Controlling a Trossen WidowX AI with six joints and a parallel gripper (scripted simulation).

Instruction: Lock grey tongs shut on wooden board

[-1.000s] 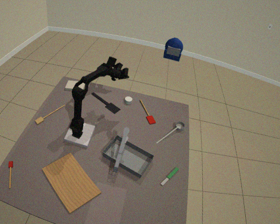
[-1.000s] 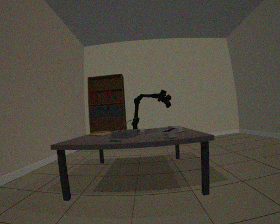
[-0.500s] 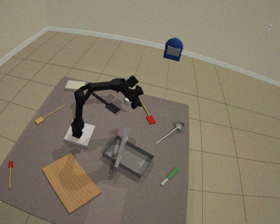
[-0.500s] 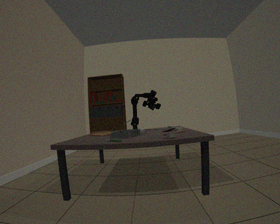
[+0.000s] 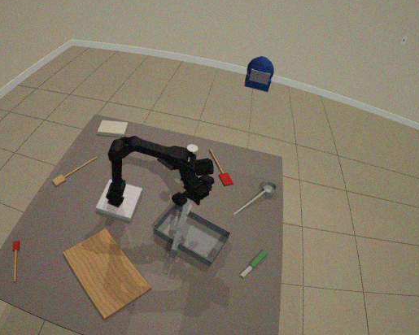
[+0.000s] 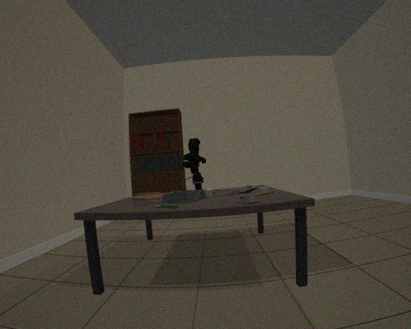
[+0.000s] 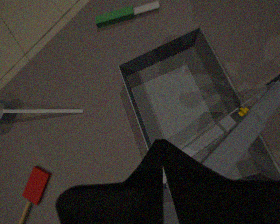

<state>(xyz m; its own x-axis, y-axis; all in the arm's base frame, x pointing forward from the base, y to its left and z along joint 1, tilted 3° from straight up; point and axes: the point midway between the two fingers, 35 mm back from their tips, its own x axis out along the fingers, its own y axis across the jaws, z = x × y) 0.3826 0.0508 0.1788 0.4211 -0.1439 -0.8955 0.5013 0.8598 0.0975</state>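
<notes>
Now: gripper tip 15 cm above the roasting tin, 6 cm to the left of it and 1 cm short of it. Round my gripper tip: wooden board (38 cm to the right, 28 cm behind, 17 cm below); then red spatula (42 cm to the left, 18 cm below, 3 cm ahead); then white puck (49 cm to the left, 17 cm behind, 16 cm below).
</notes>
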